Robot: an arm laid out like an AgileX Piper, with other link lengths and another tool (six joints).
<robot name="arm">
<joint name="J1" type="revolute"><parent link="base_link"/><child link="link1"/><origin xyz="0 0 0.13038" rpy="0 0 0"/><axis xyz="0 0 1"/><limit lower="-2.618" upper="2.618"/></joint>
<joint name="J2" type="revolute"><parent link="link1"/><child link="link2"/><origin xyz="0 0 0" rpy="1.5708 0 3.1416"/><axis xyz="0 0 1"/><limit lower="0" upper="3.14"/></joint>
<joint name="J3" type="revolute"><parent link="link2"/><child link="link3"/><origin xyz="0.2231 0.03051 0" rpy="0 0 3.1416"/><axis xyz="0 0 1"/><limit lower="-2.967" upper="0"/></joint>
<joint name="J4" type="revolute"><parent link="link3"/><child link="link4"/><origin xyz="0.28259 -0.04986 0" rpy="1.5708 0 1.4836"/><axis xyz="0 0 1"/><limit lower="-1.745" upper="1.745"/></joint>
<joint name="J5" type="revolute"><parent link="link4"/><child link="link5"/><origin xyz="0 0 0" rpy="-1.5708 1.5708 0"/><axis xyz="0 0 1"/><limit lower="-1.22" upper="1.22"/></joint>
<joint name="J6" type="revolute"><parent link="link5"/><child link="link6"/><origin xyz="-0.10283 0 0" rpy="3.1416 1.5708 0"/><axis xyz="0 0 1"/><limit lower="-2.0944" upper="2.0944"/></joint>
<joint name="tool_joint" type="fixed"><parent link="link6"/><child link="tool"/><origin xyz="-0.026 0.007 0.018" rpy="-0.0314 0 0.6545"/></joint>
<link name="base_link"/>
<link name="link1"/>
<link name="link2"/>
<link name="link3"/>
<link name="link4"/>
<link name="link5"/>
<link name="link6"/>
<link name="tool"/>
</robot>
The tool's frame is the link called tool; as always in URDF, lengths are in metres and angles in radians.
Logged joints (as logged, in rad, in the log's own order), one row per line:
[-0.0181, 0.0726, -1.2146, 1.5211, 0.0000, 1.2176]
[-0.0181, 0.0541, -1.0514, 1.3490, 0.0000, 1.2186]
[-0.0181, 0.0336, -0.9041, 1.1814, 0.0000, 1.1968]
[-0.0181, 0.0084, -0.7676, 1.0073, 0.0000, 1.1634]
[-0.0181, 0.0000, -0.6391, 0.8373, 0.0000, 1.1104]
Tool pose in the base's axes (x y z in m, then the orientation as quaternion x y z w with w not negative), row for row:
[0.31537, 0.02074, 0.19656, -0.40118, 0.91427, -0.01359, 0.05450]
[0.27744, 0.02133, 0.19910, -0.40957, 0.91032, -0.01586, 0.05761]
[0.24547, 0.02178, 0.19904, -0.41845, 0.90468, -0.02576, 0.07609]
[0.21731, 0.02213, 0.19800, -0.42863, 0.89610, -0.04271, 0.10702]
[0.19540, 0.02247, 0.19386, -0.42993, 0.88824, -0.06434, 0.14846]
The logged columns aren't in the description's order. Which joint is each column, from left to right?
Columns, left to right: J1, J6, J3, J2, J4, J5.
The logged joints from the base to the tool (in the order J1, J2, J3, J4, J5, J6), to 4 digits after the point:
[-0.0181, 1.5211, -1.2146, 0.0000, 1.2176, 0.0726]
[-0.0181, 1.3490, -1.0514, 0.0000, 1.2186, 0.0541]
[-0.0181, 1.1814, -0.9041, 0.0000, 1.1968, 0.0336]
[-0.0181, 1.0073, -0.7676, 0.0000, 1.1634, 0.0084]
[-0.0181, 0.8373, -0.6391, 0.0000, 1.1104, 0.0000]

